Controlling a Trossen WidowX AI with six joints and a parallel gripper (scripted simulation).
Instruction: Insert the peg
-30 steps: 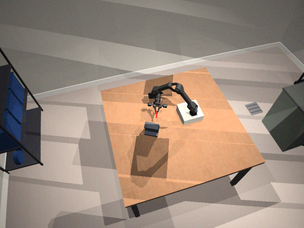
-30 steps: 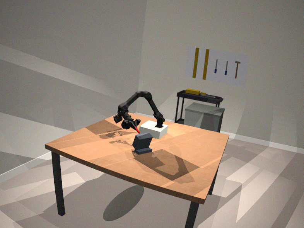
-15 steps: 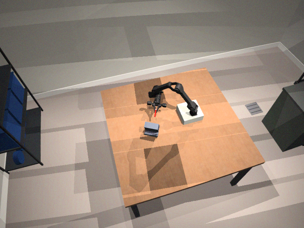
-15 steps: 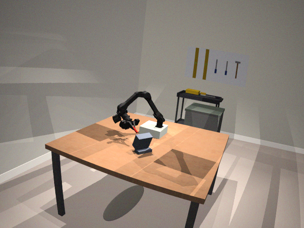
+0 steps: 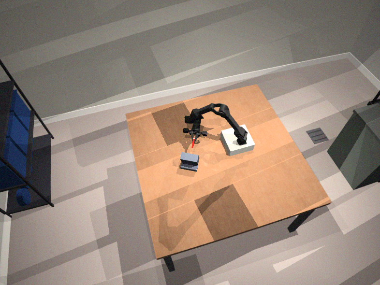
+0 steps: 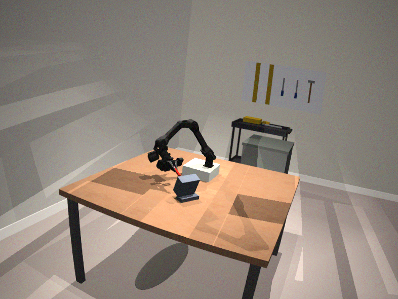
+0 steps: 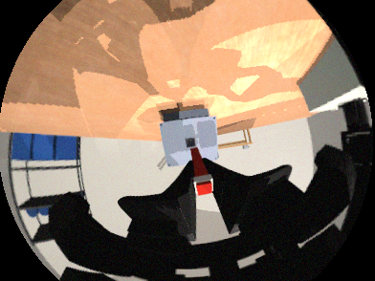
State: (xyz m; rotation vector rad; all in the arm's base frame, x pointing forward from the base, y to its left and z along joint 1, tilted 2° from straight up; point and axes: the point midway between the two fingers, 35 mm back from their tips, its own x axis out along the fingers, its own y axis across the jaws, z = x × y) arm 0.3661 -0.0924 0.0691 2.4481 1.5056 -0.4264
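My gripper tip is now 6 cm short of the sloped panel, 10 cm to the right of it and 4 cm above it. Also, from my gripper tip: red peg (1 cm behind, 1 cm to the right, 1 cm above).
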